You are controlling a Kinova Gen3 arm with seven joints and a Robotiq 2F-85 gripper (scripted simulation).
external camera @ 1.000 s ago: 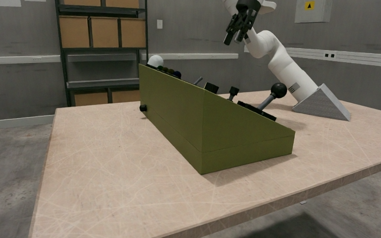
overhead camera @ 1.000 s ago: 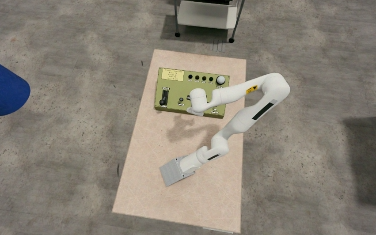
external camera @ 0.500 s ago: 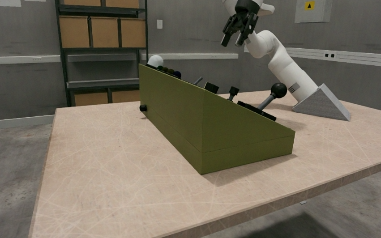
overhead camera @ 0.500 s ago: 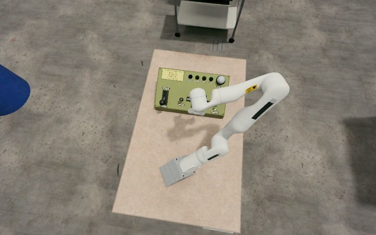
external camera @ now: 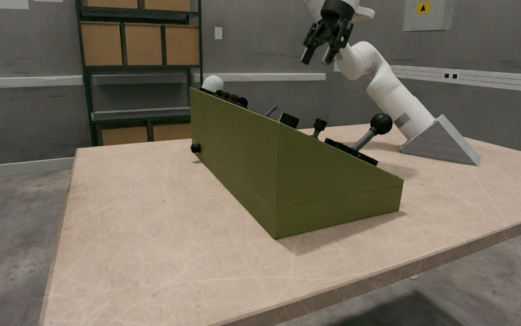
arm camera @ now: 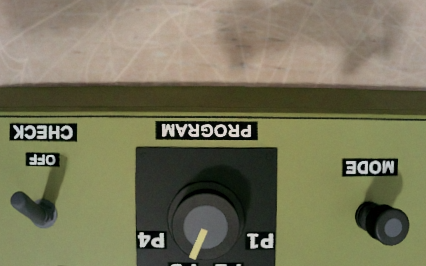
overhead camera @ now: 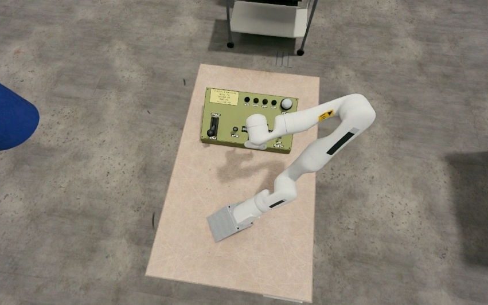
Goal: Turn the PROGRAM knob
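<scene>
The thin toggle is 140 mm below my hand, 130 mm to the right of it and 20 mm ahead of it. Round my hand: black ball-topped lever: 220 mm to the left, 130 mm below, 120 mm ahead; then small black knob: 140 mm below, 100 mm to the left, 100 mm ahead.
</scene>
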